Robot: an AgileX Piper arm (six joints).
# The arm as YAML. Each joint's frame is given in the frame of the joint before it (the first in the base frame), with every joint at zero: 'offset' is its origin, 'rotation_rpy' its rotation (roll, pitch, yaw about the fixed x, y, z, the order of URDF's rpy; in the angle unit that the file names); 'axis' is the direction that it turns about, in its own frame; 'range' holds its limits. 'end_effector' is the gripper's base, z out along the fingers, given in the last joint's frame.
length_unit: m
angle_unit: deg
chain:
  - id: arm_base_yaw
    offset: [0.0, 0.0, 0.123]
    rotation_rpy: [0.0, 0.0, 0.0]
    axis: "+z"
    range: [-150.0, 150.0]
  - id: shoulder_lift
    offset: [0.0, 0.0, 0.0]
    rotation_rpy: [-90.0, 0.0, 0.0]
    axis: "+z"
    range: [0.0, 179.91]
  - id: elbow
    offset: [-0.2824, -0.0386, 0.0]
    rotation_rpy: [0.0, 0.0, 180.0]
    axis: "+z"
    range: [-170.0, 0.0]
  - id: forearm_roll
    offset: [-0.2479, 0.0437, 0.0]
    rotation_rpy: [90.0, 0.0, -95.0]
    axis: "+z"
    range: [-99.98, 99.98]
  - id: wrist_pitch
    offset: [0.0, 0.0, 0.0]
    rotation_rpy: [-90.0, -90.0, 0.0]
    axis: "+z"
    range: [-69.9, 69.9]
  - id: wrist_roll
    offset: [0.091, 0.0, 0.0]
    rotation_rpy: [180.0, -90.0, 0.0]
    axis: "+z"
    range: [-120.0, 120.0]
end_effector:
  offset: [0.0, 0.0, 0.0]
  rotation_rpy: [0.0, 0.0, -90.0]
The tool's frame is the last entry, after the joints.
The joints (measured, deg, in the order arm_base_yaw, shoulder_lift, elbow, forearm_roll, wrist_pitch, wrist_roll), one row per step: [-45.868 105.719 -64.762 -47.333 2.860 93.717]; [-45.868 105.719 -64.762 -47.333 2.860 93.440]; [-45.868 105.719 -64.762 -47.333 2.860 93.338]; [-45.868 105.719 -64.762 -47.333 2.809 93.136]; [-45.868 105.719 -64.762 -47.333 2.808 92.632]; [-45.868 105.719 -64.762 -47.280 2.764 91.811]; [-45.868 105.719 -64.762 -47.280 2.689 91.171]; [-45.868 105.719 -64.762 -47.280 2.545 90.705]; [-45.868 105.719 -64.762 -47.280 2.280 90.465]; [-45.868 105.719 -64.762 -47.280 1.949 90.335]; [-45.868 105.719 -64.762 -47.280 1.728 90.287]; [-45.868 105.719 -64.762 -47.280 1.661 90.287]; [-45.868 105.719 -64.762 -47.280 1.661 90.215]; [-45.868 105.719 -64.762 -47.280 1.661 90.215]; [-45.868 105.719 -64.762 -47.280 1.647 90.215]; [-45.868 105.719 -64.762 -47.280 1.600 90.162]
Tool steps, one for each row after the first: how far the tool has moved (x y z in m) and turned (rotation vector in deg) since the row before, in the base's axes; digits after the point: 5 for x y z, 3 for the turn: [0.00000 0.00000 0.00000 -0.145 0.164 0.170]; [0.00000 0.00000 0.00000 -0.053 0.060 0.063]; [0.00007 0.00002 0.00004 -0.115 0.080 0.154]; [0.00000 0.00000 0.00000 -0.264 0.297 0.310]; [0.00006 0.00002 0.00003 -0.408 0.420 0.498]; [0.00010 0.00002 0.00006 -0.350 0.320 0.437]; [0.00019 0.00005 0.00012 -0.272 0.163 0.371]; [0.00035 0.00008 0.00022 -0.176 -0.066 0.304]; [0.00043 0.00011 0.00028 -0.131 -0.182 0.276]; [0.00029 0.00007 0.00019 -0.067 -0.145 0.160]; [0.00009 0.00002 0.00006 -0.012 -0.052 0.040]; [0.00000 0.00000 0.00000 -0.039 0.042 0.043]; [0.00000 0.00000 0.00000 0.000 0.000 0.000]; [0.00002 0.00000 0.00001 -0.003 -0.011 0.008]; [0.00006 0.00002 0.00004 -0.037 -0.006 0.060]
